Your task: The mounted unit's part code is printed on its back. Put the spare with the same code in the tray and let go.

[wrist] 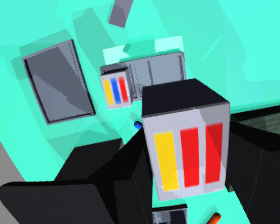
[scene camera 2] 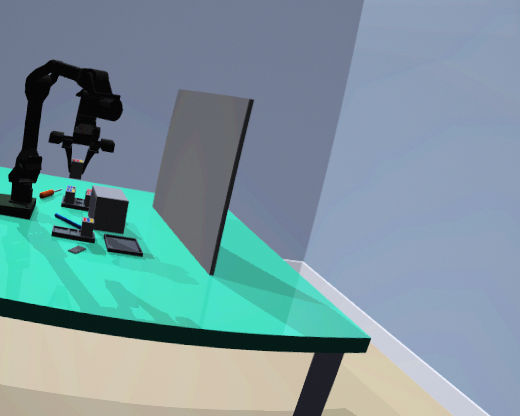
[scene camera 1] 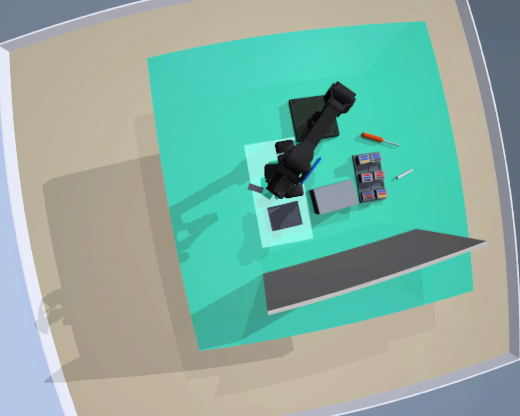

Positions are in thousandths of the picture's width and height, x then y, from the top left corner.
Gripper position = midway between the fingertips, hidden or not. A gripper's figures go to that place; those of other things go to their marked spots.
Labels:
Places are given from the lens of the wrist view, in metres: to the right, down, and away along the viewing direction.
my gripper (wrist: 634,574): 0.02, 0.01, 0.10
spare block (wrist: 666,556): 0.02, 0.01, 0.06
flat tray (wrist: 212,386): -0.14, -0.04, 0.27
The marked spots on the flat tray and the spare block are 0.26 m apart.

